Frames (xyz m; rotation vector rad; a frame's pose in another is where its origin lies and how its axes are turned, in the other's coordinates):
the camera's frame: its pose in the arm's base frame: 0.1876 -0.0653 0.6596 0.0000 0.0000 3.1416
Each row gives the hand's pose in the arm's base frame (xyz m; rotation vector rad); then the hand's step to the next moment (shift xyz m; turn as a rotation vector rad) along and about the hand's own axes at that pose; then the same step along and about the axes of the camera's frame.
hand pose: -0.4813 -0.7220 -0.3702 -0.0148 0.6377 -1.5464
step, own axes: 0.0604 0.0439 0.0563 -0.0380 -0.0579 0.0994
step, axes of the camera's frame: -0.0559 0.0746 0.0075 0.0106 0.0060 0.1205
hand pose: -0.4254 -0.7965 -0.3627 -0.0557 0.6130 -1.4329
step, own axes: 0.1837 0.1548 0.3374 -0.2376 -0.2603 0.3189
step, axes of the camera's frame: -0.2859 0.2544 0.1584 0.1028 -0.0764 0.4577
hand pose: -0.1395 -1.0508 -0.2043 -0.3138 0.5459 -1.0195
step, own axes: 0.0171 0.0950 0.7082 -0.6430 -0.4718 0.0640
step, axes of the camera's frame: -0.4759 -0.0304 0.5324 0.5639 -0.3242 0.4659
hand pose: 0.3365 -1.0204 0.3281 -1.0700 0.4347 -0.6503
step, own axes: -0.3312 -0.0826 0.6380 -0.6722 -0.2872 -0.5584
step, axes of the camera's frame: -0.1277 -0.6191 0.3521 0.9192 0.0077 0.0348
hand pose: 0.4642 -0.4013 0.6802 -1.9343 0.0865 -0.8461
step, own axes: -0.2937 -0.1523 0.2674 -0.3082 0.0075 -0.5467
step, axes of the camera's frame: 0.1072 -0.3987 -0.1027 0.5533 0.2957 -0.0173
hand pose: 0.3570 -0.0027 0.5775 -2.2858 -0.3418 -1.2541
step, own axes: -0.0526 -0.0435 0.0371 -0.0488 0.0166 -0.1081
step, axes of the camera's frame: 0.0215 -0.0578 -0.0472 0.0961 0.0714 0.0021
